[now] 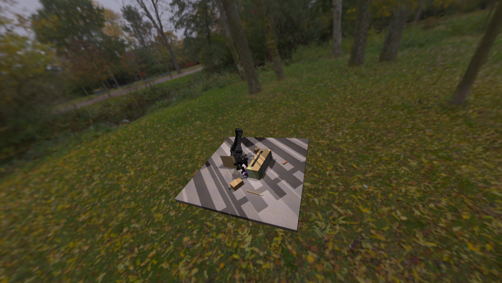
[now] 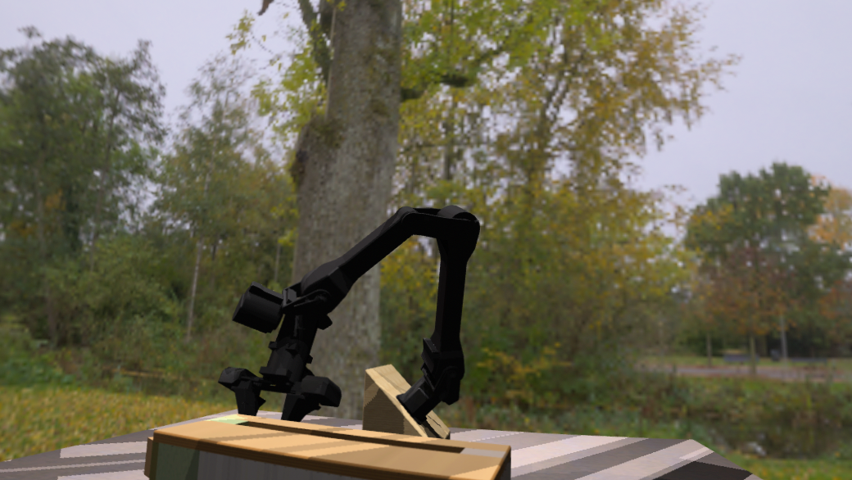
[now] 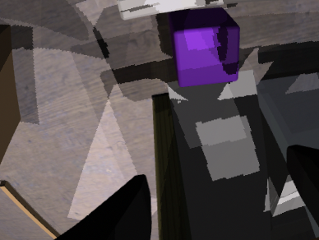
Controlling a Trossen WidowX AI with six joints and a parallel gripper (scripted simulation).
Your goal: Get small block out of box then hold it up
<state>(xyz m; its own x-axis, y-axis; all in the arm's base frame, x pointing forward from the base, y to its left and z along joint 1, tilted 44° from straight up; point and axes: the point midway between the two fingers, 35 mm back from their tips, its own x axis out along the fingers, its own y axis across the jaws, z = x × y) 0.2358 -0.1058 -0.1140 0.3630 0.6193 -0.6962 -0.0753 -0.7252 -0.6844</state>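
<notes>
My gripper tip is now 20 mm past the purple block, 10 mm to the right of it and 70 mm above it. From my gripper tip the other things lie so: wooden box: 70 mm ahead, 160 mm to the left, 20 mm below; then thin wooden stick: 170 mm ahead, 220 mm to the right, 80 mm below; then tan cube: 50 mm behind, 440 mm to the left, 60 mm below.
</notes>
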